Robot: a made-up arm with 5 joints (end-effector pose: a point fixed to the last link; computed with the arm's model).
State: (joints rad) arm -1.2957 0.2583 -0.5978 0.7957 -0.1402
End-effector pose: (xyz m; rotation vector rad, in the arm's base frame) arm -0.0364 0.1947 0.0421 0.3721 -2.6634 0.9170
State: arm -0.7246 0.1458 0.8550 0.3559 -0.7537
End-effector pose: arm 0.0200 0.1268 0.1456 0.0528 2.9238 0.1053
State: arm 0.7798 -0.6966 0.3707 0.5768 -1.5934
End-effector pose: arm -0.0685 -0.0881 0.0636 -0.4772 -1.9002 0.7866
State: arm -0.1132 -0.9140 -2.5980 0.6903 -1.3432
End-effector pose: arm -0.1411 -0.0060 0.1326 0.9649 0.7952 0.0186
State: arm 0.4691 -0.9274 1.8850 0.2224 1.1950
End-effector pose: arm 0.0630 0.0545 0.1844 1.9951 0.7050 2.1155
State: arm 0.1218 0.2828 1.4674 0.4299 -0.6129
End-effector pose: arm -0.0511 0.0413 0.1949 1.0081 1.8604 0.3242
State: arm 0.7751 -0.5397 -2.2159 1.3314 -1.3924
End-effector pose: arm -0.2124 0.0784 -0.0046 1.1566 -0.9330 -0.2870
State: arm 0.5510 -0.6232 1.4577 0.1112 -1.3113
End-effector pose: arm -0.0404 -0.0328 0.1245 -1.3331 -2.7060 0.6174
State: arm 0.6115 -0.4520 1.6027 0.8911 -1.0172
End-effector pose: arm -0.0830 -0.0240 0.2053 1.6043 1.7023 -1.0253
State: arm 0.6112 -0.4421 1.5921 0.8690 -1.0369
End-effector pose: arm -0.0831 -0.0247 0.2048 1.6006 1.7264 -1.0314
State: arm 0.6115 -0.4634 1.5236 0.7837 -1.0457
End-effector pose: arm -0.0732 -0.0311 0.1928 1.6217 1.8968 -1.0016
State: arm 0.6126 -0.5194 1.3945 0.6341 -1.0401
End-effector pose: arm -0.0570 -0.0389 0.1653 1.6788 2.2152 -0.9097
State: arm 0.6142 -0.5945 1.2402 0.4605 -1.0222
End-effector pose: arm -0.0455 -0.0396 0.1288 -1.6876 -2.4540 0.7108
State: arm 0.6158 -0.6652 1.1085 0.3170 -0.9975
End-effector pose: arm -0.0427 -0.0326 0.0982 -1.5203 -2.3055 0.4499
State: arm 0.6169 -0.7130 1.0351 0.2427 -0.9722
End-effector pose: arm -0.0436 -0.0256 0.0820 -1.4456 -2.1919 0.3135
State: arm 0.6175 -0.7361 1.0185 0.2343 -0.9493
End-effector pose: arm -0.0437 -0.0233 0.0774 -1.4404 -2.1500 0.2783
